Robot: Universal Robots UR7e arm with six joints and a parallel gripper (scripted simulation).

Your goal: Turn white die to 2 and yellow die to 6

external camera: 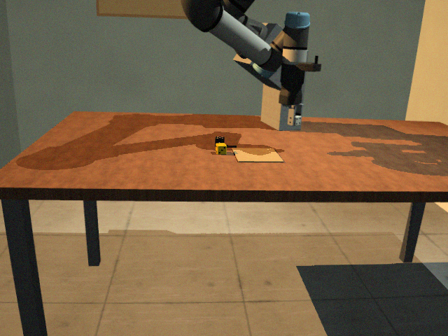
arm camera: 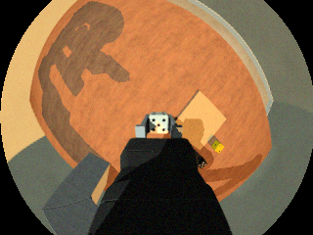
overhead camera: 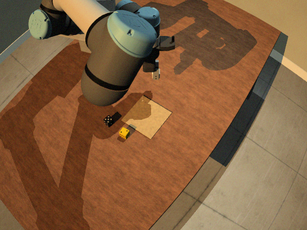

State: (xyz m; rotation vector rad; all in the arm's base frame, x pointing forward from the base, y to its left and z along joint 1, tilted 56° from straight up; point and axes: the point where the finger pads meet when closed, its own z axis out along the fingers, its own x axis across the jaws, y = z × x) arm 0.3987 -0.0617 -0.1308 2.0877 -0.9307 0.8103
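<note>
Now: the tan mat 130 mm to the right of my hand, 110 mm below it and 40 mm ahead of it. From my hand the other things lie so: white die (right at my hand); yellow die (240 mm to the right, 100 mm below, 20 mm ahead); black die (230 mm to the right, 100 mm below, 60 mm behind).
</note>
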